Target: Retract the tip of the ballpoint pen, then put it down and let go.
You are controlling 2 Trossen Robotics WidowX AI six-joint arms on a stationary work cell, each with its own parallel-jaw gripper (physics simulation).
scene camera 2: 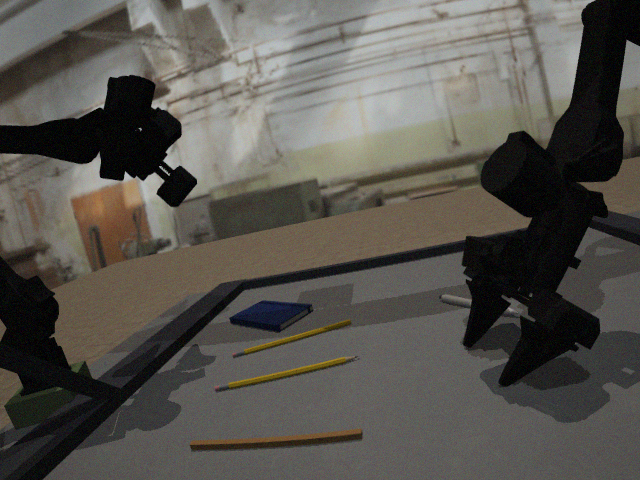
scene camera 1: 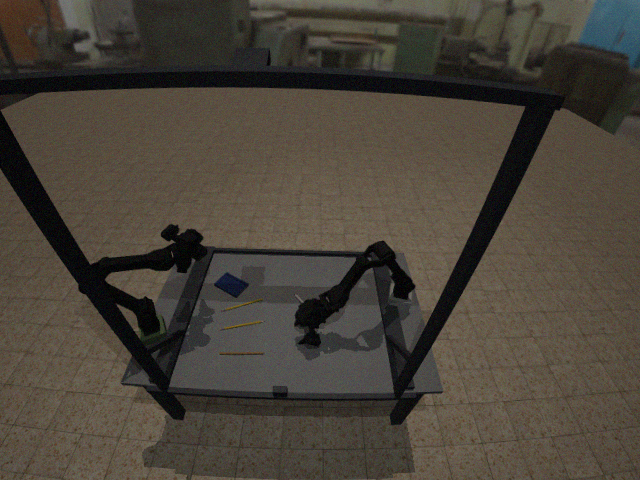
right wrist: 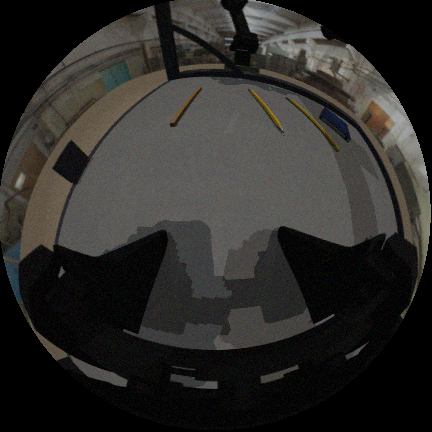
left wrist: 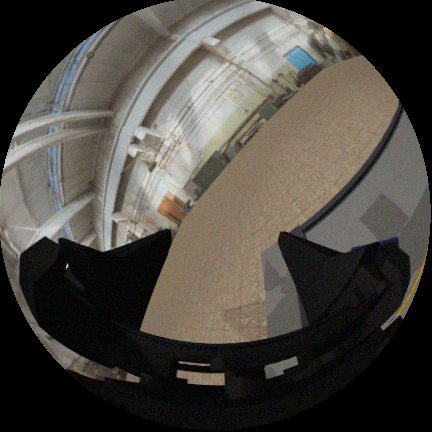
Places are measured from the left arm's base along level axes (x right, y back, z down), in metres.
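Pixels of known places: left gripper, fingertip midpoint: (scene camera 2: 161, 166) (left wrist: 226, 236); right gripper, fingertip midpoint: (scene camera 2: 482, 363) (scene camera 1: 296, 334) (right wrist: 223, 234); left arm's base, link origin: (scene camera 1: 151, 327) (right wrist: 241, 64); right arm's base, link origin: (scene camera 1: 401, 293).
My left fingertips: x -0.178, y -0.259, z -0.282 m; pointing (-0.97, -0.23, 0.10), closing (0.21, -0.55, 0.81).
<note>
Ahead of a thing's pixels: the offset from my left fingertips to its top centre.
A white ballpoint pen @[dz +0.309, dx +0.349, dy -0.373 m] (scene camera 1: 298, 298) (scene camera 2: 454, 300) lies on the table top behind my right gripper in scene camera 2, where a finger hides part of it. Its tip end cannot be made out. My right gripper (scene camera 1: 308, 341) (scene camera 2: 484, 364) (right wrist: 223, 234) is open and empty, pointing down a little above the table, with its shadow below. The pen cannot be made out clearly in the right wrist view. My left gripper (left wrist: 226, 236) is open and empty, held high near the table's left edge, far from the pen.
Two yellow pencils @[dz +0.315, dx +0.218, dy -0.125 m] (scene camera 1: 242, 305) @[dz +0.314, dx +0.318, dy -0.087 m] (scene camera 2: 294, 372) and an orange stick @[dz +0.315, dx +0.440, dy -0.036 m] (scene camera 1: 241, 353) (scene camera 2: 276, 439) (right wrist: 186, 106) lie left of my right gripper in scene camera 1. A blue book @[dz +0.310, dx +0.081, dy -0.121 m] (scene camera 1: 231, 284) (scene camera 2: 271, 315) (right wrist: 335, 123) lies behind them. Dark frame posts (scene camera 1: 478, 227) stand at the table's sides.
</note>
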